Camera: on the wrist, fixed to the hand. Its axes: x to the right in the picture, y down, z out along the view.
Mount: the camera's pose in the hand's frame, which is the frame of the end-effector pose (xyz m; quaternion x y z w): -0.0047 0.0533 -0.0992 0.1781 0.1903 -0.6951 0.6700
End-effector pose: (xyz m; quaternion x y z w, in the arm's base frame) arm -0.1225 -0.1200 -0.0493 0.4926 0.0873 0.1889 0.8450
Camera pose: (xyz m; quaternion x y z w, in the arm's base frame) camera -0.1723 -0.0190 -0.0529 0.3839 0.5953 -0.3826 0.5931
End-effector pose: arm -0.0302 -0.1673 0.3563 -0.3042 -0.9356 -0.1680 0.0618
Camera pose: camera 0.0064 -0.1644 0.4629 0.4895 -0.8565 -0.0468 0.1569
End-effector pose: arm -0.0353 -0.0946 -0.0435 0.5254 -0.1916 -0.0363 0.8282
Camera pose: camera -0.0119 0.0153 -0.0348 0.6396 0.3880 -0.4659 0.4726
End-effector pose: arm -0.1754 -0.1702 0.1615 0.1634 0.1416 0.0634 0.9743
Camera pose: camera -0.2134 -0.0912 0.0907 0.1725 0.4051 -0.6289 0.6408
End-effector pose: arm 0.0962 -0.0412 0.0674 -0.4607 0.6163 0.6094 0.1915
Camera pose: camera 0.0881 -0.1405 0.1200 -0.8189 0.2377 0.0777 0.5166
